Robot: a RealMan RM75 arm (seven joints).
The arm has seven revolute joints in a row. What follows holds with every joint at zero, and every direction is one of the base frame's.
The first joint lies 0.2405 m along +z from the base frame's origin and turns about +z.
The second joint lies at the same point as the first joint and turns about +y.
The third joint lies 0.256 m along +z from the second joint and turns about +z.
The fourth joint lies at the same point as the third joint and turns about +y.
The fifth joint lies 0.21 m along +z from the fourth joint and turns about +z.
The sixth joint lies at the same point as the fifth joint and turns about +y.
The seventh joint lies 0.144 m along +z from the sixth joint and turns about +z.
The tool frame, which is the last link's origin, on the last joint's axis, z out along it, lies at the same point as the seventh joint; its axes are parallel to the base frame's.
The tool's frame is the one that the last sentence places.
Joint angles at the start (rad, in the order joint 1, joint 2, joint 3, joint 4, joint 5, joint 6, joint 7):
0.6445, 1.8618, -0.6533, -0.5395, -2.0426, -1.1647, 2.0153
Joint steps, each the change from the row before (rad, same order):
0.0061, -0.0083, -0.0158, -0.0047, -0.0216, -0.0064, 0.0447
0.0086, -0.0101, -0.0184, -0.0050, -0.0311, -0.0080, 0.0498
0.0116, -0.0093, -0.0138, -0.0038, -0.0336, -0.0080, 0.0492
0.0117, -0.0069, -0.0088, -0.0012, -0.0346, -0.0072, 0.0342
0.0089, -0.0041, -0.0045, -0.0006, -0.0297, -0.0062, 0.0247
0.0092, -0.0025, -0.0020, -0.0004, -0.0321, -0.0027, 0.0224
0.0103, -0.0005, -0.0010, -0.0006, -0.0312, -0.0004, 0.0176
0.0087, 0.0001, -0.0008, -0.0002, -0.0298, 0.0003, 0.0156
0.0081, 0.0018, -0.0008, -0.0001, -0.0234, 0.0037, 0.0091
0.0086, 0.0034, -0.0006, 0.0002, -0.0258, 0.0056, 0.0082
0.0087, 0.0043, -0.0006, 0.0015, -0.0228, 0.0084, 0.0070
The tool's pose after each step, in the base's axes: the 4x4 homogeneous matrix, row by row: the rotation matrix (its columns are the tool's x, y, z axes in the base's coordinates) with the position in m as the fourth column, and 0 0 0 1 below. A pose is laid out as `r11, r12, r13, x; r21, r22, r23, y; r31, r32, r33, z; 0, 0, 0, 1`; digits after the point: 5 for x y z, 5 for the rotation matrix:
0.41050, -0.91117, -0.03550, 0.30588; -0.69184, -0.33658, 0.63881, 0.41345; -0.59401, -0.23767, -0.76855, 0.09020; 0, 0, 0, 1
0.40079, -0.91610, -0.01108, 0.30508; -0.71849, -0.32180, 0.61662, 0.41442; -0.56845, -0.23918, -0.78719, 0.09158; 0, 0, 0, 1
0.38980, -0.92080, 0.01326, 0.30363; -0.74287, -0.30590, 0.59546, 0.41603; -0.54424, -0.24196, -0.80328, 0.09305; 0, 0, 0, 1
0.38644, -0.92157, 0.03703, 0.30258; -0.76230, -0.29653, 0.57530, 0.41729; -0.51920, -0.25055, -0.81710, 0.09369; 0, 0, 0, 1
0.38362, -0.92174, 0.05674, 0.30214; -0.77727, -0.28909, 0.55883, 0.41789; -0.49869, -0.25848, -0.82734, 0.09381; 0, 0, 0, 1
0.38138, -0.92107, 0.07864, 0.30204; -0.79034, -0.28075, 0.54455, 0.41869; -0.47949, -0.26983, -0.83503, 0.09373; 0, 0, 0, 1
0.38276, -0.91852, 0.09912, 0.30133; -0.80031, -0.27607, 0.53225, 0.41998; -0.46152, -0.28305, -0.84077, 0.09315; 0, 0, 0, 1
0.38346, -0.91580, 0.11946, 0.30118; -0.80958, -0.27106, 0.52068, 0.42084; -0.44446, -0.29637, -0.84535, 0.09242; 0, 0, 0, 1
0.38750, -0.91186, 0.13547, 0.30057; -0.81461, -0.26990, 0.51338, 0.42209; -0.43157, -0.30929, -0.84740, 0.09129; 0, 0, 0, 1
0.39263, -0.90688, 0.15299, 0.30000; -0.81948, -0.26946, 0.50581, 0.42337; -0.41749, -0.32397, -0.84897, 0.08949; 0, 0, 0, 1
0.39737, -0.90205, 0.16853, 0.29924; -0.82291, -0.26901, 0.50045, 0.42489; -0.40610, -0.33755, -0.84920, 0.08728; 0, 0, 0, 1

